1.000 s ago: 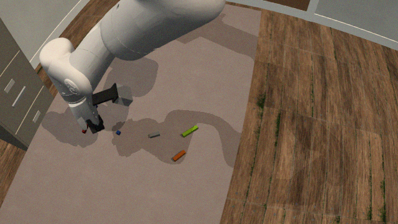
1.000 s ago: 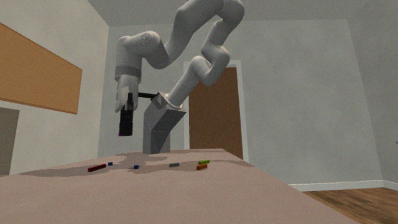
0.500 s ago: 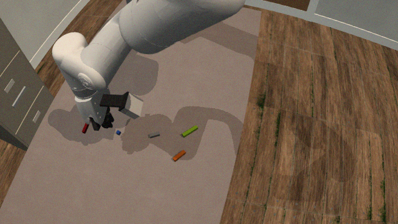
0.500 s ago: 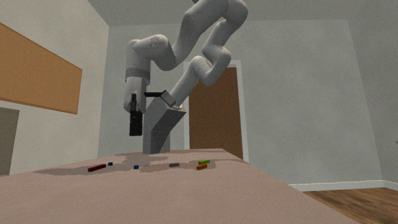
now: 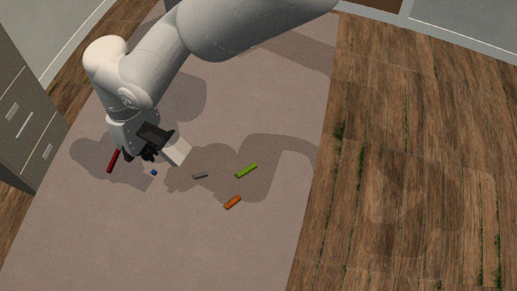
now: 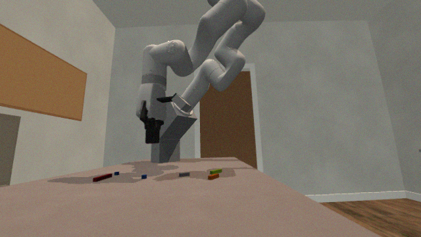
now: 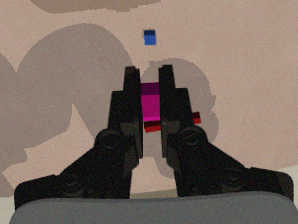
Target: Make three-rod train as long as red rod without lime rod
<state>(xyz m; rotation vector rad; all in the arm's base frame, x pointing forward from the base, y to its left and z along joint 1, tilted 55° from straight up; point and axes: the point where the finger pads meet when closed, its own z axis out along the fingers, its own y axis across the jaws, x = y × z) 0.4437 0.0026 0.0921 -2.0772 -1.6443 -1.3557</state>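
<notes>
Now: the orange rod 2 cm behind my hand, 18 cm to the left of it and 12 cm below it. From my hand the other things lie so: grey rod: 5 cm behind, 8 cm to the left, 12 cm below; then magenta rod: 1 cm to the right, 2 cm below; then red rod: 3 cm ahead, 14 cm to the right, 12 cm below.
</notes>
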